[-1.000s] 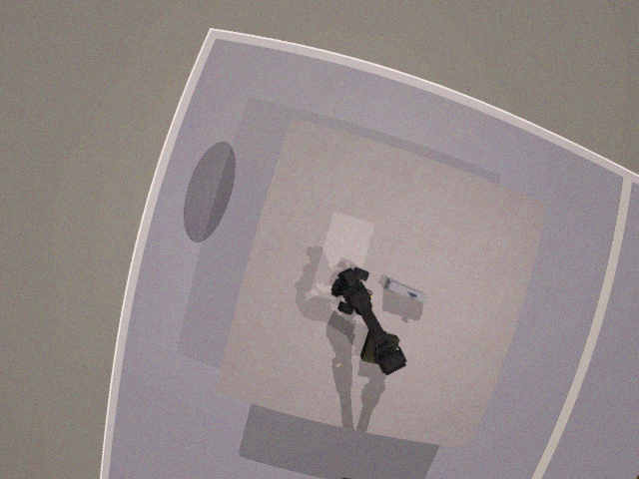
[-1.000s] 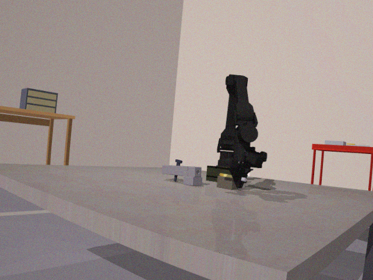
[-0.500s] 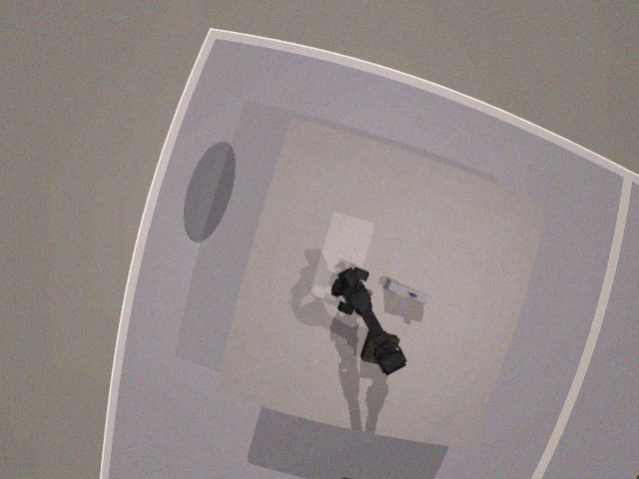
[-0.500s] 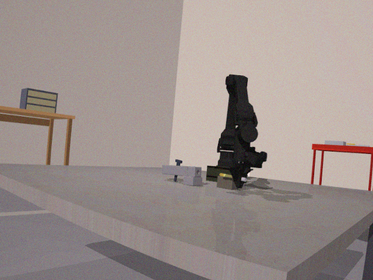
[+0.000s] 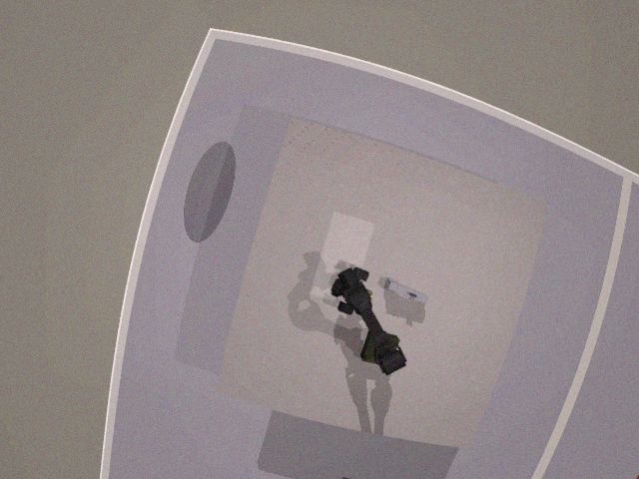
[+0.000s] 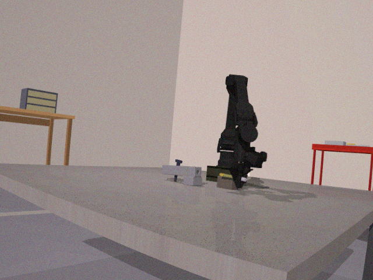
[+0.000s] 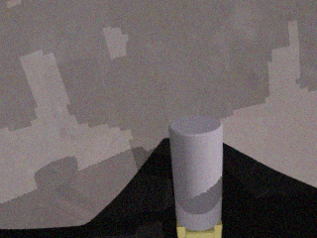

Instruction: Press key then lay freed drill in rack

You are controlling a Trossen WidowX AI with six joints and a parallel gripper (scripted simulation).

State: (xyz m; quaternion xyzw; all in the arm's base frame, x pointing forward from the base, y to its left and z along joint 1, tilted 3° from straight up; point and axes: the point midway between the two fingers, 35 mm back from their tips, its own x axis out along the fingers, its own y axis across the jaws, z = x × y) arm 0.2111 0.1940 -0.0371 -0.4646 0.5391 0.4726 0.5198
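Now: the dark olive-grey block 1 cm behind my gripper tip, 5 cm to the right of it and 1 cm above it. Round my gripper tip: grey block fixture 5 cm ahead, 23 cm to the right, 3 cm above; dark t-shaped key 4 cm ahead, 25 cm to the right, 4 cm above.
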